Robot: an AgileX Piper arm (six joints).
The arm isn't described. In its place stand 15 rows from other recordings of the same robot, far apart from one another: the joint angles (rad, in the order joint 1, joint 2, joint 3, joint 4, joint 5, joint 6), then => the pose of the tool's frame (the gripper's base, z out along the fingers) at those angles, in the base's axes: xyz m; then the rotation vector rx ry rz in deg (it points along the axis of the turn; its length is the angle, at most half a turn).
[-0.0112 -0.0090 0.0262 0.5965 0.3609 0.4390] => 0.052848 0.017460 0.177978 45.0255 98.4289 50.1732
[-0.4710 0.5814 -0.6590 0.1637 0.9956 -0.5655] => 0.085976 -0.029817 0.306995 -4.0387 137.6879 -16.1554
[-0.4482 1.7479 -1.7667 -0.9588 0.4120 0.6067] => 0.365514 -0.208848 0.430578 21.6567 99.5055 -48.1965
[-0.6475 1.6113 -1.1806 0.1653 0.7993 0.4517] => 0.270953 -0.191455 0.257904 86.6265 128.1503 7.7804
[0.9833 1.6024 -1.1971 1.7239 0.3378 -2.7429] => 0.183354 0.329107 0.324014 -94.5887 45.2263 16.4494
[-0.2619 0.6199 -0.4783 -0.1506 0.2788 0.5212] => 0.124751 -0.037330 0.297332 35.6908 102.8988 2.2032
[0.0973 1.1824 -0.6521 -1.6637 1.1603 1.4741] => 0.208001 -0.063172 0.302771 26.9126 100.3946 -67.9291
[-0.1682 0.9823 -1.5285 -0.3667 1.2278 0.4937] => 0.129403 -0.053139 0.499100 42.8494 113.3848 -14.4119
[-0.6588 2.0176 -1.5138 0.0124 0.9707 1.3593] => 0.326076 -0.251265 0.190165 144.3405 90.2362 6.2438
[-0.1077 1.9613 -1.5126 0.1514 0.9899 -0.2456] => 0.404522 -0.032196 0.213317 -5.7006 166.0100 7.8978
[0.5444 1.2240 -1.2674 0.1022 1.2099 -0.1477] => 0.191374 0.126017 0.376380 -50.9700 144.0940 15.4028
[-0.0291 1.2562 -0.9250 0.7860 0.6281 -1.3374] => 0.261284 0.030244 0.309790 -50.8471 116.2638 6.6166
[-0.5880 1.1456 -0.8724 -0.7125 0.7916 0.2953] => 0.162037 -0.158893 0.311446 37.4036 138.9284 -54.5898
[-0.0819 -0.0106 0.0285 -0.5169 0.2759 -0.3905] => 0.053485 -0.016682 0.182480 -35.4372 97.7695 -47.0377
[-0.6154 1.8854 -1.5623 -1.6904 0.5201 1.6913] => 0.342415 -0.297072 0.329154 51.2406 89.7990 -51.8276
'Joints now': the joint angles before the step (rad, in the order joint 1, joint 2, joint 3, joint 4, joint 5, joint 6). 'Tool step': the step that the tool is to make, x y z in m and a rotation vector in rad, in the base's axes. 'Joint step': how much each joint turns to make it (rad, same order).
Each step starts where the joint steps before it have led.
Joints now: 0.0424 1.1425 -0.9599 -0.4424 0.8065 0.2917
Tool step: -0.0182 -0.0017 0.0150 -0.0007 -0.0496 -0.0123
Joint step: -0.0002 -0.0760 0.0003 -0.0019 0.0289 -0.0003
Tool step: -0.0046 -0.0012 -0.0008 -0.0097 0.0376 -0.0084
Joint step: 0.0000 -0.0070 -0.0006 0.0023 0.0448 -0.0157
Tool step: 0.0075 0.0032 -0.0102 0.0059 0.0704 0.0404
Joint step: 0.0003 0.0395 0.0002 0.0478 0.0114 -0.0635
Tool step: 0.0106 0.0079 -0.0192 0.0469 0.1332 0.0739
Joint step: -0.0003 0.0685 -0.0001 0.1198 0.0336 -0.1200
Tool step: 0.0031 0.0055 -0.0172 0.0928 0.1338 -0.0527
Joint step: -0.0018 0.0557 0.0003 0.0921 0.0801 0.0221
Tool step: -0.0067 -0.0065 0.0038 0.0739 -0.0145 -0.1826
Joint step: -0.0328 -0.0223 -0.0002 0.0157 0.0296 0.1556
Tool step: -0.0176 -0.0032 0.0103 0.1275 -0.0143 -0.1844
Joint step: -0.0448 -0.0629 -0.0001 0.0802 0.0656 0.1320
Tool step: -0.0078 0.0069 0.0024 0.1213 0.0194 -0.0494
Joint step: -0.0124 -0.0215 0.0002 0.1106 0.0467 0.0287
